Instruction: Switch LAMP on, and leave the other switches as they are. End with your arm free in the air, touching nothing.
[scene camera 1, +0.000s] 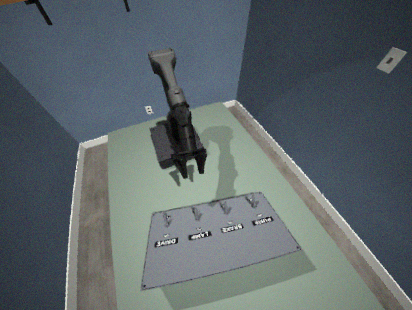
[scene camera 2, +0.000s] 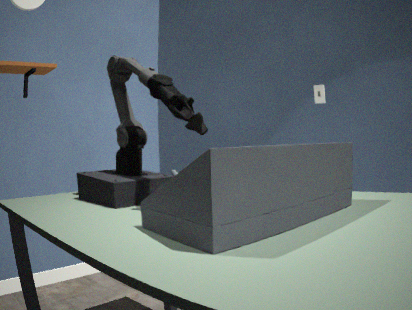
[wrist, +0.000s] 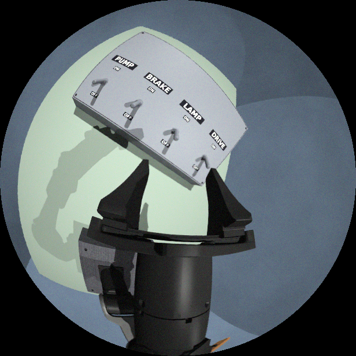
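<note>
The grey sloped switch panel (scene camera 1: 215, 260) (scene camera 2: 280, 185) (wrist: 220, 111) stands on the table in front of the arm. Its LAMP switch (scene camera 1: 197, 213) (wrist: 174, 134) is a small grey lever between the BRAKE switch (scene camera 1: 225, 207) (wrist: 135, 104) and the DRIVE switch (scene camera 1: 167, 218) (wrist: 203, 161). The PUMP switch (scene camera 1: 252, 200) (wrist: 100, 82) is at the other end. All four levers lean much alike, apparently toward OFF; the angle is hard to judge. My gripper (scene camera 1: 194, 175) (scene camera 2: 204, 132) (wrist: 178, 169) is open and empty, in the air on the lever side of the panel, touching nothing.
The arm's dark base box (scene camera 1: 161, 145) (scene camera 2: 97, 190) stands on the green table (scene camera 1: 130, 190) (scene camera 2: 280, 275) behind the gripper. An orange shelf (scene camera 2: 30, 67) is on the wall beyond the arm. A white wall plate (scene camera 1: 391, 60) (scene camera 2: 319, 94) is on the side wall.
</note>
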